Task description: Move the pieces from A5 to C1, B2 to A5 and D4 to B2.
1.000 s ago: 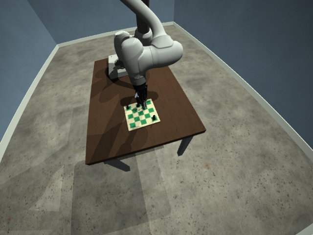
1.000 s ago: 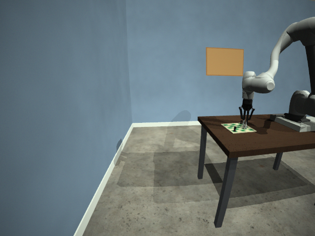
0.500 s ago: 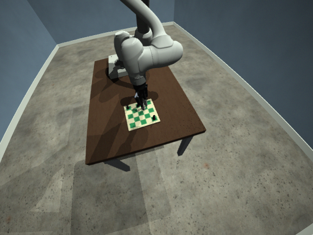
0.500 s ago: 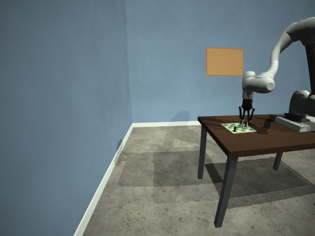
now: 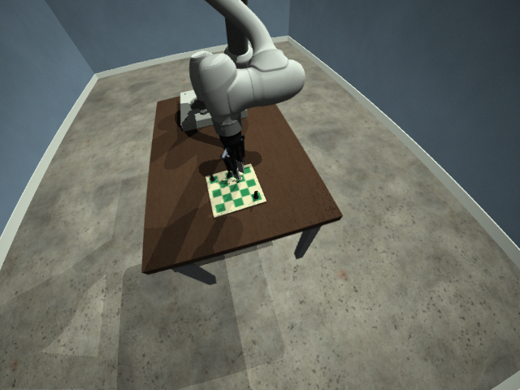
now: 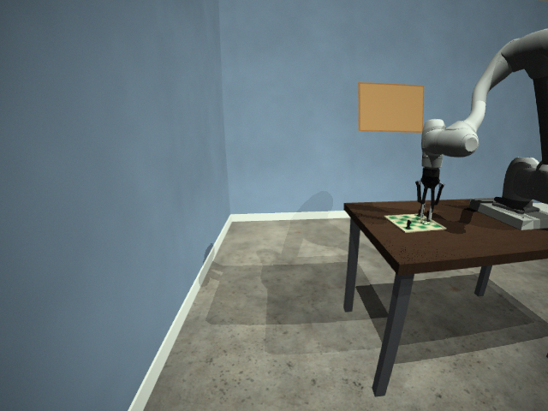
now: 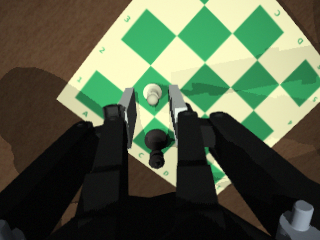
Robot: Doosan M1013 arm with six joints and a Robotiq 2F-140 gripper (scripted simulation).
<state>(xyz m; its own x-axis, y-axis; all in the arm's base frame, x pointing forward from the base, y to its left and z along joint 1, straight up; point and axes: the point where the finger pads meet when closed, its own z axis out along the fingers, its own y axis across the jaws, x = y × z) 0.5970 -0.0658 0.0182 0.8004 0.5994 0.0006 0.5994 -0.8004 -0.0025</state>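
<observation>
Right now my hand is 50 mm above the small pale piece. Round my hand: black chess piece 120 mm ahead, 50 mm below, 20 mm to the left; cream chessboard 60 mm below, 40 mm to the right, 30 mm ahead.
</observation>
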